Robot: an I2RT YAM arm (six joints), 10 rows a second.
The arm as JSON. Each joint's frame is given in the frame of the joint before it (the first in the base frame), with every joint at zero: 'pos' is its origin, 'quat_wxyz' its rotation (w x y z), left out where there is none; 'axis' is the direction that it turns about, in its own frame. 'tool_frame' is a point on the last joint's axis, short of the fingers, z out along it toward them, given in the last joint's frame.
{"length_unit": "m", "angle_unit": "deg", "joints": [
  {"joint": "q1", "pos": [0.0, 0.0, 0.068], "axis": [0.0, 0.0, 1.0]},
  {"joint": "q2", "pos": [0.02, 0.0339, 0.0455], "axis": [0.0, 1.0, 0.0]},
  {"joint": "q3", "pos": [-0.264, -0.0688, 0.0], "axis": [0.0, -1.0, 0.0]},
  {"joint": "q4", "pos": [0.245, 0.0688, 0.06], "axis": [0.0, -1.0, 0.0]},
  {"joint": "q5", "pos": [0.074, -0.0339, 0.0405], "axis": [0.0, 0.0, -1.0]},
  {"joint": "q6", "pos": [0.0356, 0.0, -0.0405], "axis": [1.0, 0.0, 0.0]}
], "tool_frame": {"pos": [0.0, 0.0, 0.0], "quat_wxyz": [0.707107, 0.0, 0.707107, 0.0]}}
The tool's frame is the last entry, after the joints.
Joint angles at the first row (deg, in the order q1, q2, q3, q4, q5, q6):
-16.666, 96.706, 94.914, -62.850, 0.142, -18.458
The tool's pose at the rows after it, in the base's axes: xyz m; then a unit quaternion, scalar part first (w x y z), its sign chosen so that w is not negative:
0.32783, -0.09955, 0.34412, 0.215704, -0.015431, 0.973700, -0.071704
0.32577, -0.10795, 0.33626, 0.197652, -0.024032, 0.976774, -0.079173
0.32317, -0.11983, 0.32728, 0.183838, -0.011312, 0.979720, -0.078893
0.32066, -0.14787, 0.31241, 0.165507, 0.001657, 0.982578, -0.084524
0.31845, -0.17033, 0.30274, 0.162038, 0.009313, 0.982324, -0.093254
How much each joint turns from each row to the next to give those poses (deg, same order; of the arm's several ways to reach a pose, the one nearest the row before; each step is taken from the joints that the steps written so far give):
-0.197, 0.001, 3.365, -2.446, 0.131, -0.285
-1.376, 0.415, -1.047, -0.242, 0.634, -2.513
-2.012, 0.523, -1.228, 0.241, 0.000, -0.503
-4.414, 1.989, -0.852, 1.181, 0.000, -2.884
-3.389, 1.444, -0.522, 2.097, -0.022, -2.493

